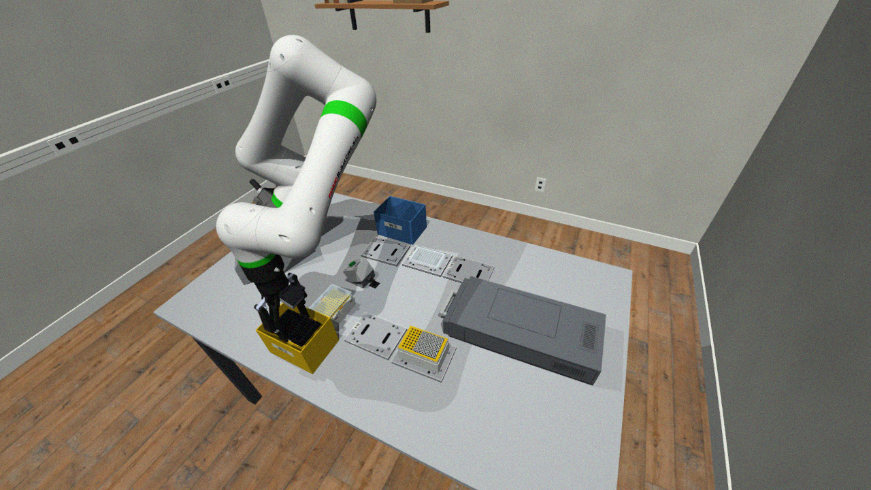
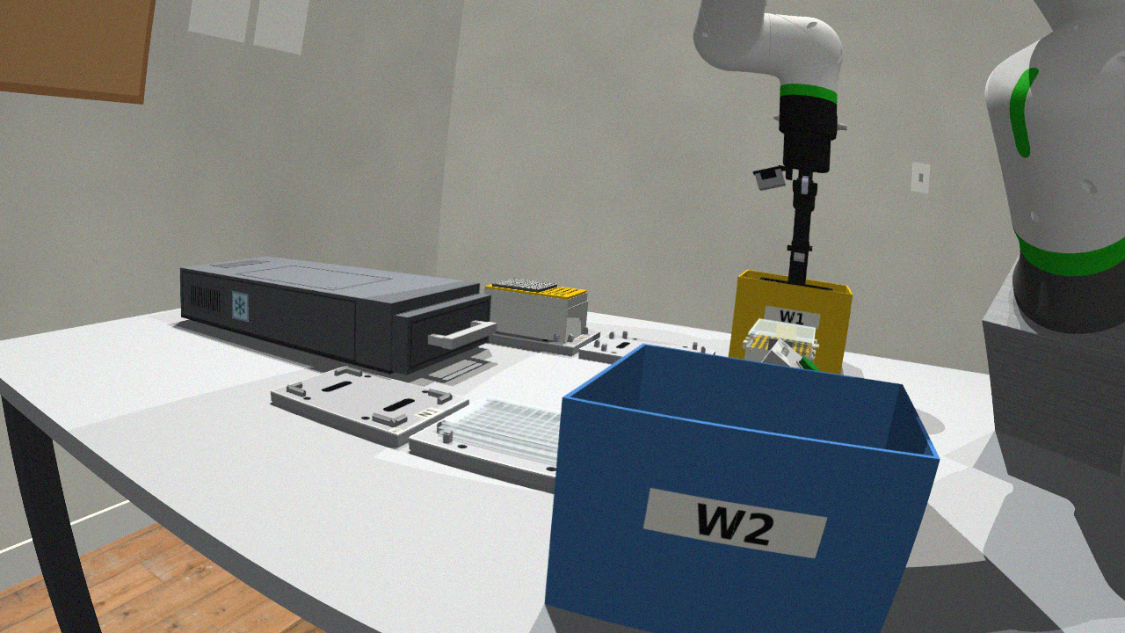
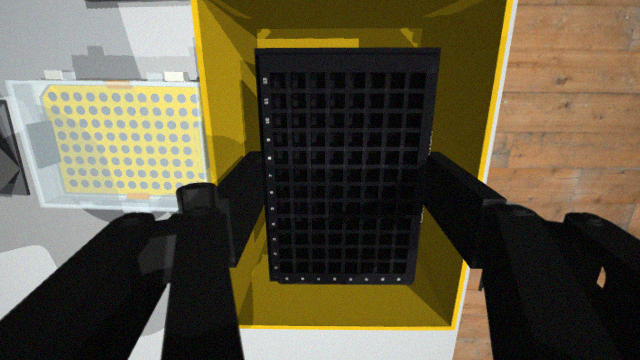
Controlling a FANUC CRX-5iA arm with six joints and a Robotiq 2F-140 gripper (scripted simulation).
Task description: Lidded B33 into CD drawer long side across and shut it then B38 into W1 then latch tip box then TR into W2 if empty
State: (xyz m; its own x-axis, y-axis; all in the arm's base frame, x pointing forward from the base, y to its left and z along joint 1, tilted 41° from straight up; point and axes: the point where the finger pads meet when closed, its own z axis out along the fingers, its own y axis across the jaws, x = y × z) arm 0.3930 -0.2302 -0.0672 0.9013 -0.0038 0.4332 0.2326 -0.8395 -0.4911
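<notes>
Now: hand 2 cm above the black assay plate. Also, from my hand: yellow bin W1: 9 cm below; DONE key box: 31 cm to the left, 9 cm behind, 7 cm below; tip rack TR: 31 cm ahead, 21 cm to the left, 7 cm below.
</notes>
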